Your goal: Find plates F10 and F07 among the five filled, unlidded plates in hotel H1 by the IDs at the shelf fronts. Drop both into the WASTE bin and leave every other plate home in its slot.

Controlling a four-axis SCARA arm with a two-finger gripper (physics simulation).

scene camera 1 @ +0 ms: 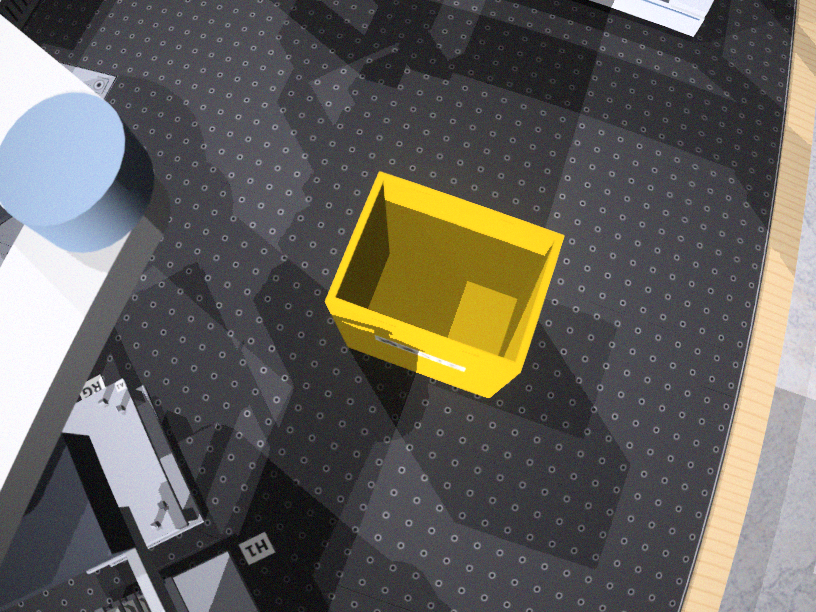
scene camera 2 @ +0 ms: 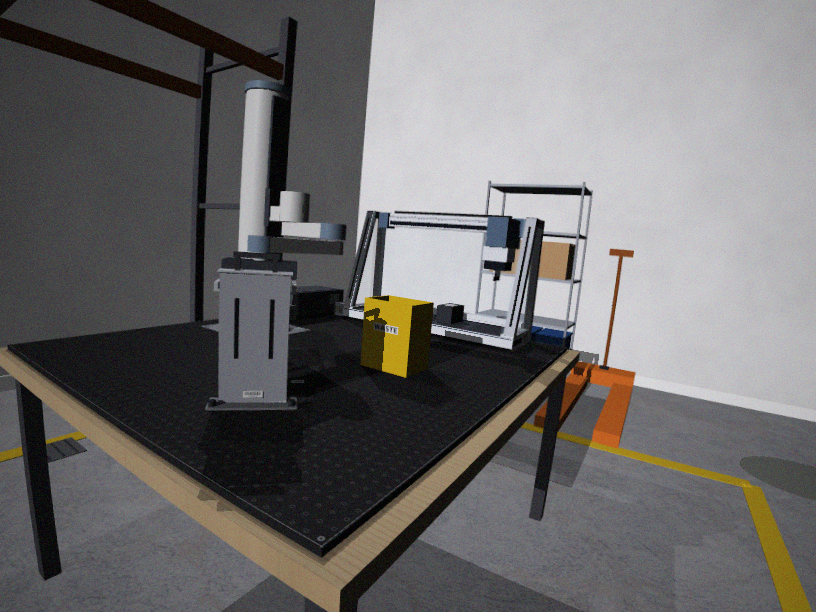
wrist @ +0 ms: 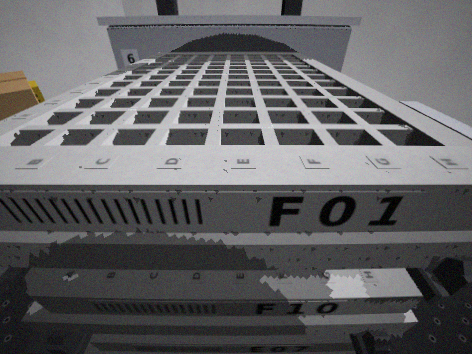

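Places are measured from the arm's base along level axes (x right, y ahead, z up), in metres.
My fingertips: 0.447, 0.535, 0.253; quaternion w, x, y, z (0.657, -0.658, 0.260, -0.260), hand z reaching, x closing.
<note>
For each thing: its middle in the pictures, then the offset to it from my fingertips, as dx, dy, dz.
- hotel H1, body centre: (wrist: 232, 207) (scene camera 2: 255, 325) +0.010, +0.015, -0.080
- Plate F10, body centre: (wrist: 227, 159) -0.018, -0.014, -0.010
- third plate, body centre: (wrist: 228, 204) -0.018, -0.014, -0.038
- yellow WASTE bin, body centre: (scene camera 1: 441, 299) (scene camera 2: 396, 334) -0.420, +0.111, -0.140
- H1 tag, body centre: (scene camera 1: 256, 548) -0.128, +0.012, -0.240
In the wrist view, plate F01 (wrist: 335, 212) is very close and level on the top shelf of hotel H1 (wrist: 325, 42) (scene camera 2: 253, 322). Plate F10 (wrist: 297, 307) sits one shelf below, partly in shadow. A third plate (wrist: 225, 346) is cut off at the bottom edge, its ID not fully readable. Plate F07 cannot be made out. My gripper (wrist: 235, 165) (scene camera 2: 262, 260) is open and empty at the upper end of the hotel; its fingers are mostly hidden by plate F01, so their exact height is unclear. The yellow WASTE bin (scene camera 1: 461, 220) (scene camera 2: 395, 355) stands upright on the table.
The RG stand (scene camera 1: 128, 454) is beside the H1 tag (scene camera 1: 256, 548), at the lower left of the first scene view. My arm's blue cap (scene camera 1: 62, 158) and link are above it. A gantry machine (scene camera 2: 441, 222) stands behind the bin. The table has a wooden edge (scene camera 2: 290, 559).
</note>
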